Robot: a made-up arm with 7 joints. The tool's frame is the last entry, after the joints.
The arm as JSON. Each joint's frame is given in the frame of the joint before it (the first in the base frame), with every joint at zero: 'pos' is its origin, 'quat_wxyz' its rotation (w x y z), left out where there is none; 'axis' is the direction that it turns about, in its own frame. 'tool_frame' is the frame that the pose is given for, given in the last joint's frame.
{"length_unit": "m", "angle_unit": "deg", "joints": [
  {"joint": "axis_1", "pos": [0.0, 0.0, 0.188], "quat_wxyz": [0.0, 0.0, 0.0, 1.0], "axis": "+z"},
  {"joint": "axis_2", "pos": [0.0, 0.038, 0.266], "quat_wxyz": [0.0, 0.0, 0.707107, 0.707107], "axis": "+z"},
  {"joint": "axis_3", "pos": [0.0, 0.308, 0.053], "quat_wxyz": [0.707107, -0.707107, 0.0, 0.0], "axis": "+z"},
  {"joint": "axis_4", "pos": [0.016, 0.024, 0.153], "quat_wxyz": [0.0, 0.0, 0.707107, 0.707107], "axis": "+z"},
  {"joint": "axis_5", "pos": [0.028, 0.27, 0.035], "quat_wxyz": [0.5, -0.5, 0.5, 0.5], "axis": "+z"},
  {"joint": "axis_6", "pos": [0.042, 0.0, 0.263], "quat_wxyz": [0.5, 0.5, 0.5, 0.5], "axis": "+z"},
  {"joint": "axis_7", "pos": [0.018, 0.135, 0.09], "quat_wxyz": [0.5, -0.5, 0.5, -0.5], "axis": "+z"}
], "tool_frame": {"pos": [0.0, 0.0, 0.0], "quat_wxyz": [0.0, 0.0, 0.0, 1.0]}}
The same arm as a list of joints. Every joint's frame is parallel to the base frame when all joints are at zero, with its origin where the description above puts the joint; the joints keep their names.
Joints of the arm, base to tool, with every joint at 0 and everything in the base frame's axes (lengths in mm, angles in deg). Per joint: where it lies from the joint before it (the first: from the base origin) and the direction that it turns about. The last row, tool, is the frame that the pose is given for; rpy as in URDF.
axis_1: offset 0.0 0.0 188.0 axis 0 0 1
axis_2: offset 0.0 -38.0 266.0 axis 0 -1 0
axis_3: offset 0.0 -53.0 308.0 axis 0 0 1
axis_4: offset 16.0 24.0 153.0 axis 0 1 0
axis_5: offset -28.0 35.0 270.0 axis 0 0 1
axis_6: offset 0.0 -42.0 263.0 axis 0 -1 0
axis_7: offset 18.0 -90.0 135.0 axis 1 0 0
tool: offset 0.0 0.0 0.0 rpy 180.00 -90.00 0.00

